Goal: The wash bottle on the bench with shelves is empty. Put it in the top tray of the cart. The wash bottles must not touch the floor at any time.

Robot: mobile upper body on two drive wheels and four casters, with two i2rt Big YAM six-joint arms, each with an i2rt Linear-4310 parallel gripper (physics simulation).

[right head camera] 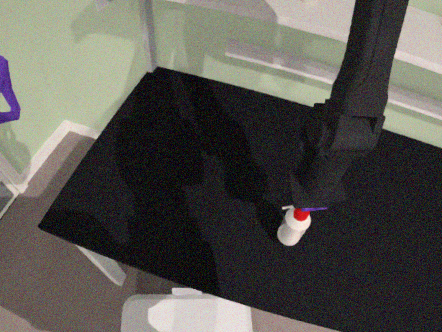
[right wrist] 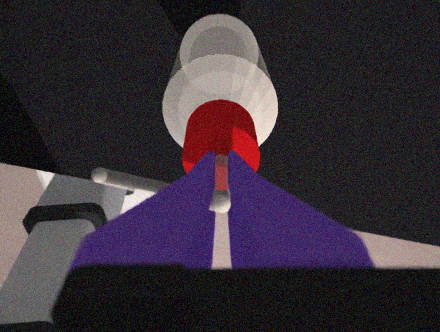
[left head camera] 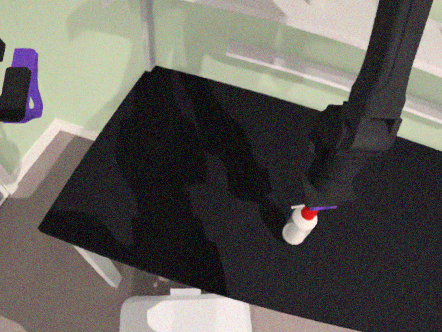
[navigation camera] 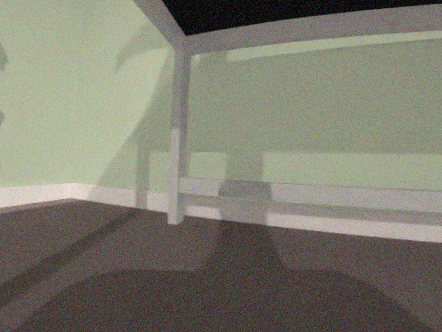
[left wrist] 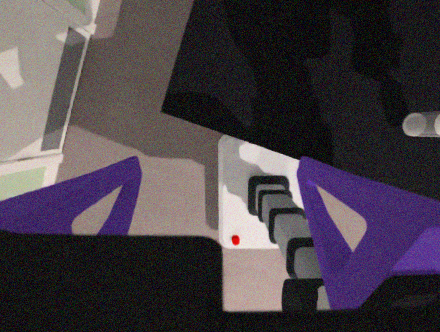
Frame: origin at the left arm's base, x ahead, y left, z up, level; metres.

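Seen in the pictures: left gripper, fingertip midpoint: [left wrist: 219, 165]; right gripper, fingertip midpoint: [right head camera: 303, 208] [right wrist: 221, 164] [left head camera: 311, 208].
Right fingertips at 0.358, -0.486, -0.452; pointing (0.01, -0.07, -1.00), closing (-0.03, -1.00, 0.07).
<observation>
Pixels of each thing's middle, then the offset from my right fingertips to it, as dx, dy, dz. Level surfaces: height alone.
- wash bottle, body centre: [right wrist: 202, 102] [right head camera: 292, 220] [left head camera: 299, 220] +0.000, +0.006, -0.061
- black bench top, surface height: dz -0.196
- red cap, body centre: [right wrist: 220, 144] [right head camera: 301, 212] [left head camera: 309, 211] +0.000, -0.001, -0.016
The wash bottle [left head camera: 299, 225], white with a red cap, is on the black bench top [left head camera: 214, 186] near its front edge, tilted with the cap uppermost. My right gripper [left head camera: 318, 207] comes down on it from above. In the right wrist view its purple fingers [right wrist: 220, 178] are shut on the thin nozzle stem above the red cap [right wrist: 220, 132]. I cannot tell whether the bottle's base rests on the bench. The bottle also shows in the right head view [right head camera: 293, 228] and at the edge of the left wrist view [left wrist: 423, 124]. My left gripper [left head camera: 21, 85] [left wrist: 219, 165] is open and empty, off the bench at the far left.
The bench's shelves [left head camera: 321, 74] and a grey post [left head camera: 148, 35] stand at the back against the green wall. My white base [left head camera: 185, 312] is below the bench's front edge. A grey framed structure [left wrist: 30, 89] stands on the floor to the left.
</observation>
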